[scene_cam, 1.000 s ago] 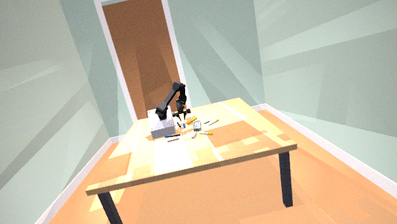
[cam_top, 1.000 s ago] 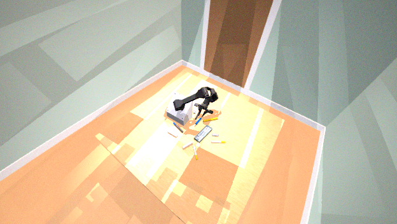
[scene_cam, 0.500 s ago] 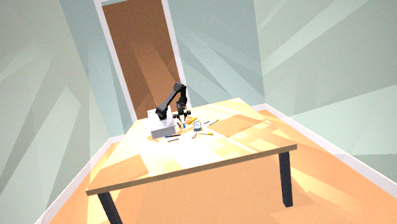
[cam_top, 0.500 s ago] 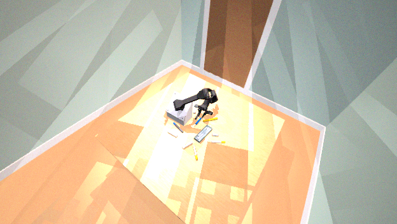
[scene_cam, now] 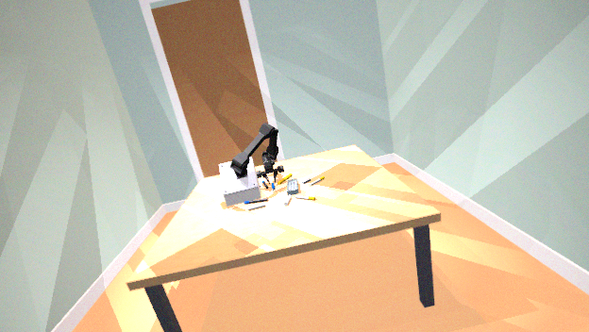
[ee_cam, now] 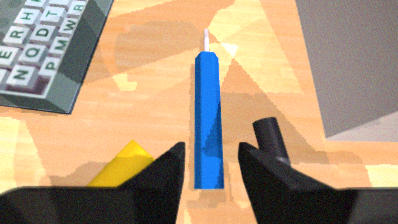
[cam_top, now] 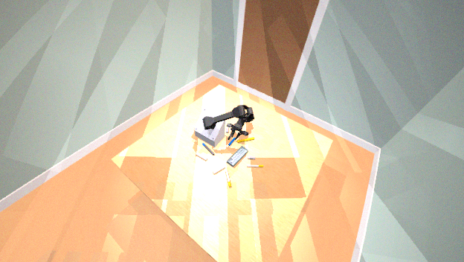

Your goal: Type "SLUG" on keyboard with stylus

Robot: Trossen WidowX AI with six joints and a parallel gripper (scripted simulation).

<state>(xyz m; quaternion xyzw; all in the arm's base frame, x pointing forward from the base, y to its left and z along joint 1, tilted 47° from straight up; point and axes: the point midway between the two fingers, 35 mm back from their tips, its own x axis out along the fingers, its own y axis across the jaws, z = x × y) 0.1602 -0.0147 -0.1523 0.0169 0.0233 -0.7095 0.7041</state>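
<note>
The blue stylus is 60 mm to the right of my gripper tip and 10 mm below it. The rest, counted from my gripper tip: L key 140 mm ahead, 50 mm to the right; then yellow pen 90 mm ahead, 60 mm to the left, 10 mm below; then flat grey block 210 mm ahead, 70 mm to the right, 10 mm below.
</note>
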